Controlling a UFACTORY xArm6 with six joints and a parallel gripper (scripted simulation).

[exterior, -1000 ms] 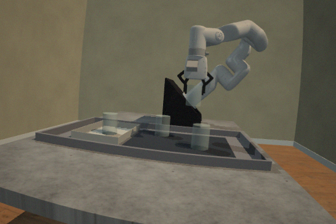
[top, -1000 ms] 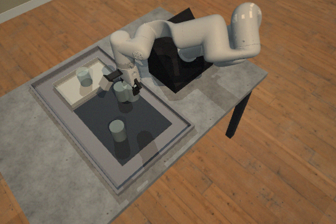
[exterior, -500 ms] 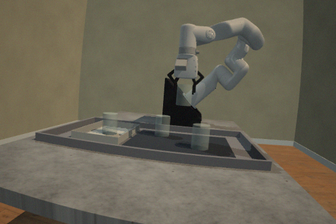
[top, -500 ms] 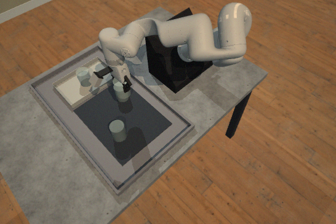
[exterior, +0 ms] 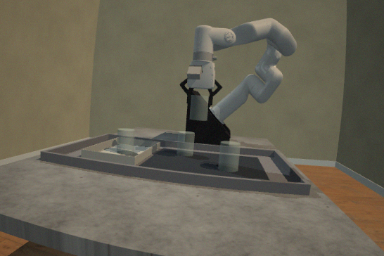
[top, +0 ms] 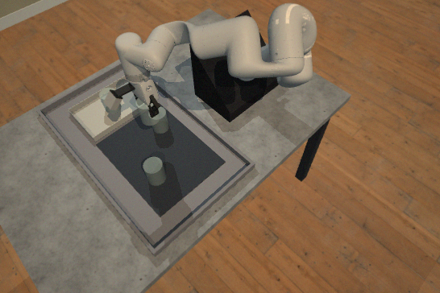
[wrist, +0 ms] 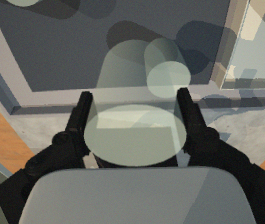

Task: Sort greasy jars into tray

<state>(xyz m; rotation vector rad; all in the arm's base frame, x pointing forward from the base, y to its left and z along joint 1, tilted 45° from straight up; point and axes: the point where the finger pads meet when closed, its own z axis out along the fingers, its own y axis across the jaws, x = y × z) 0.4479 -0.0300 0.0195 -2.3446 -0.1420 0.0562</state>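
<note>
My hand is 5 cm short of the cream tray, 27 cm to the left of it and 21 cm above it. From my hand the other things lie so: dark mat (2 cm ahead, 5 cm to the left, 22 cm below).
</note>
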